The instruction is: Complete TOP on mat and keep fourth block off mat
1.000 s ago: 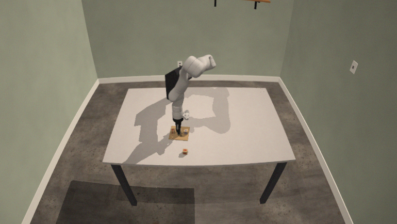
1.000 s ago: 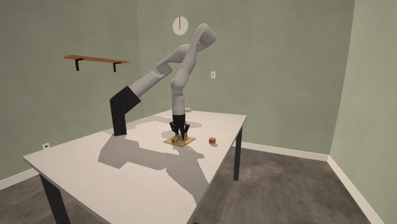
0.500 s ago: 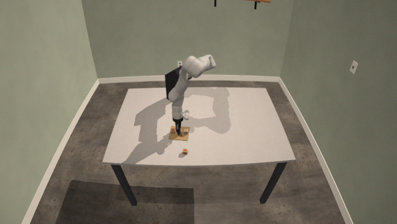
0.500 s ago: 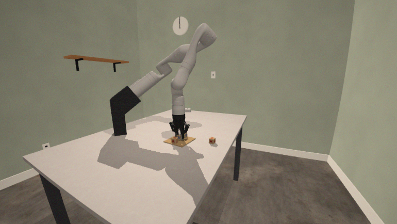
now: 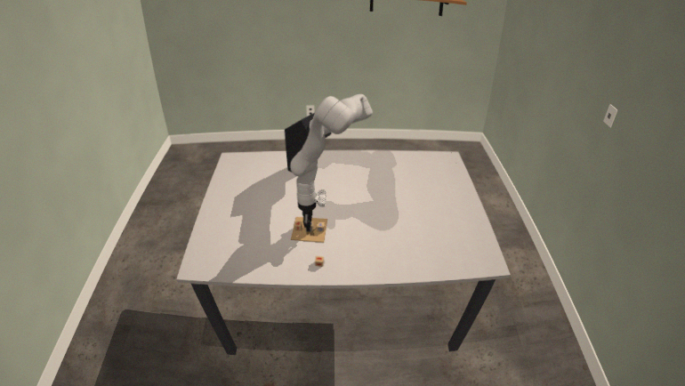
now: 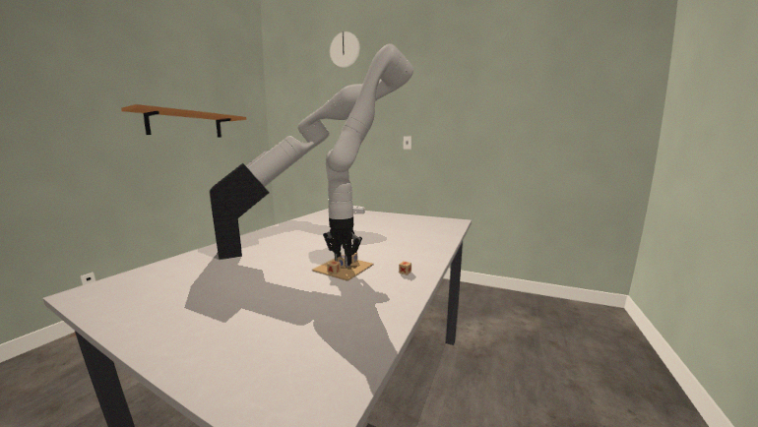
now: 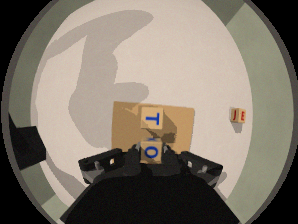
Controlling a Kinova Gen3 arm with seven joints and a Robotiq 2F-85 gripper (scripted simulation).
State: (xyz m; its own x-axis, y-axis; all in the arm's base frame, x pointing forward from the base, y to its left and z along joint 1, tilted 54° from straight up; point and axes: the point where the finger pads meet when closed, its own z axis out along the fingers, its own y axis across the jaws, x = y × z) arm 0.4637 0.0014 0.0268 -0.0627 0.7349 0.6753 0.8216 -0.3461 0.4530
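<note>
Right now the tan mat is 3 cm below my hand. From my hand the other things lie so: red-lettered block: 5 cm to the right, 1 cm below.
</note>
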